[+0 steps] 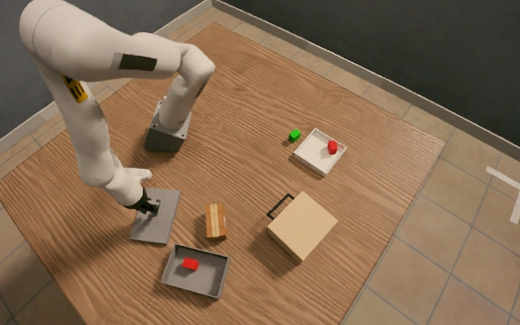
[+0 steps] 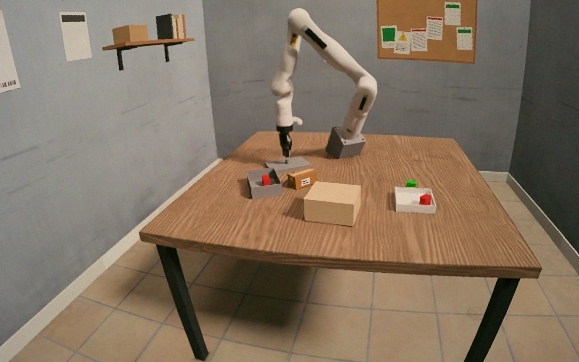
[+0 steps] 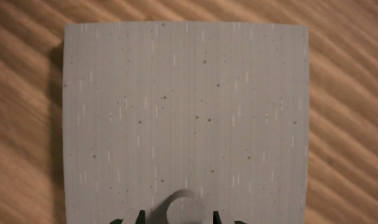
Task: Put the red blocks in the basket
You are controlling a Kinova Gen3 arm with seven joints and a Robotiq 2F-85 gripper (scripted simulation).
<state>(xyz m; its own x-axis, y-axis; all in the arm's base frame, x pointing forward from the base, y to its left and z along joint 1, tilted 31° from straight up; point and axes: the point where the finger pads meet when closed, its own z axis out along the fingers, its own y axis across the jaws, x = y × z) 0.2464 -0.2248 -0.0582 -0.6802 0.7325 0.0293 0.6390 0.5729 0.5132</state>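
Now: hand 50 mm above the grey lid. From my hand the other things lie so: grey metal box (250 mm ahead, 40 mm below, 30 mm to the left); then blue block (180 mm ahead, 150 mm to the left, 50 mm below); then brown cardboard box (160 mm to the left, 150 mm ahead, 30 mm below).
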